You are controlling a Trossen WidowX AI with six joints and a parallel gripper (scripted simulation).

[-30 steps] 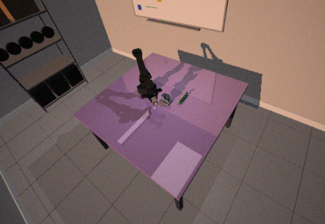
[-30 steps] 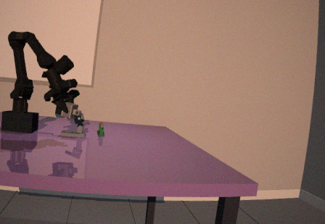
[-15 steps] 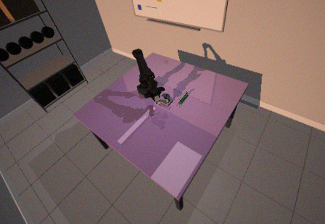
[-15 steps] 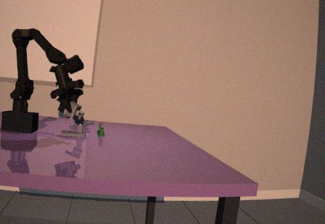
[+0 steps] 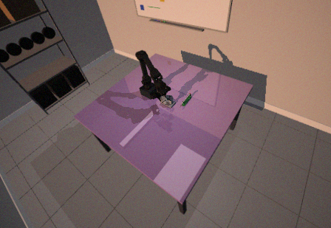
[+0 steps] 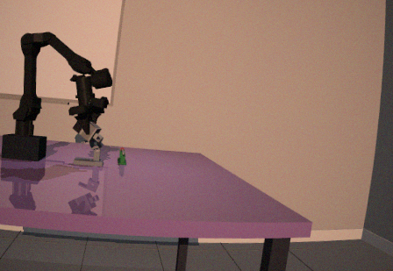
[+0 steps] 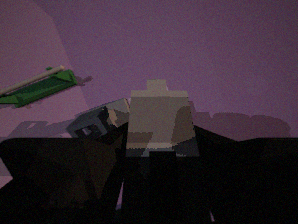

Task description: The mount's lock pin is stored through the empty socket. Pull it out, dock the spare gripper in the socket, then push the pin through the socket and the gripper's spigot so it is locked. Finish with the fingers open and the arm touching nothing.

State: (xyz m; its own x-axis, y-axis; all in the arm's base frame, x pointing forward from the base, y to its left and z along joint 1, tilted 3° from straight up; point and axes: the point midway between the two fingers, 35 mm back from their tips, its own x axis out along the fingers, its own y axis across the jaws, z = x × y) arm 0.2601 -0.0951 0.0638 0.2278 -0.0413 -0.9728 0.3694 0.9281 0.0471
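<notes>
Now: gripper tip 190 mm to the right of the green rest, 130 mm short of it and 100 mm above it. From my gripper tip the other things lie so: spare gripper (10 mm above); then grey mount (80 mm to the left, 70 mm below, 10 mm ahead).
</notes>
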